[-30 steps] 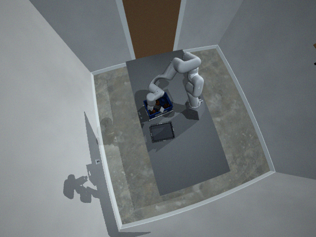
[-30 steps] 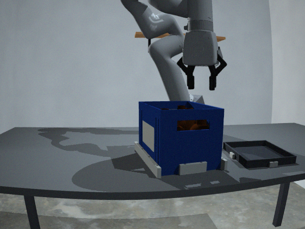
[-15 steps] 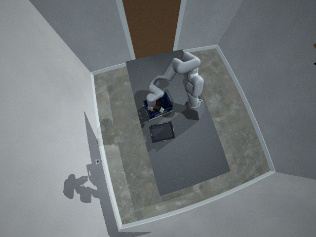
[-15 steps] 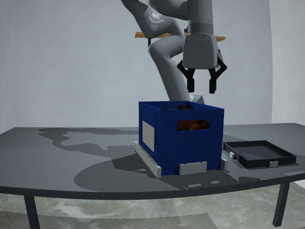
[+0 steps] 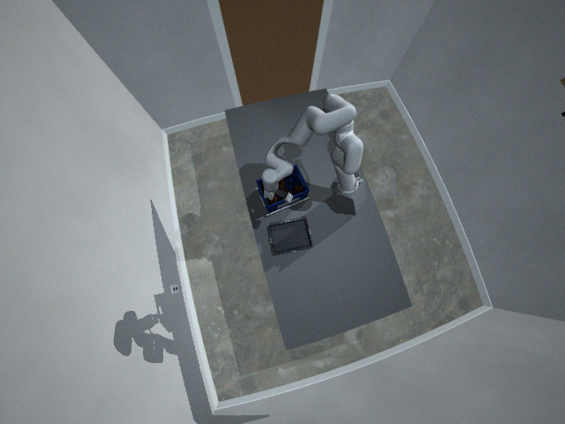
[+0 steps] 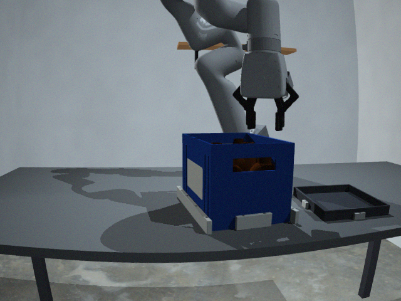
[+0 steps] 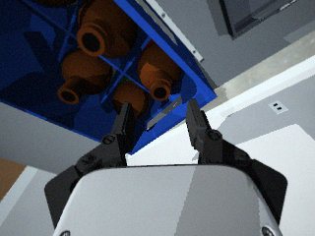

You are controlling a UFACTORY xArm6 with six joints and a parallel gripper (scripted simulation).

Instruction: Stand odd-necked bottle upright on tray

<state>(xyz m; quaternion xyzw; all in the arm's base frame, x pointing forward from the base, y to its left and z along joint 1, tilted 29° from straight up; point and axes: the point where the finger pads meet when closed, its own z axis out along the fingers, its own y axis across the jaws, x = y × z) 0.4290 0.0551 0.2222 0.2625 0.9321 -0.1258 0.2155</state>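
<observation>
The blue crate is 13 cm below my hand, 8 cm behind it and 6 cm to the right of it. From my hand the other things lie so: bottle: 13 cm below, 10 cm to the right, 7 cm behind; dark tray: 23 cm to the left, 20 cm below, 6 cm behind.
</observation>
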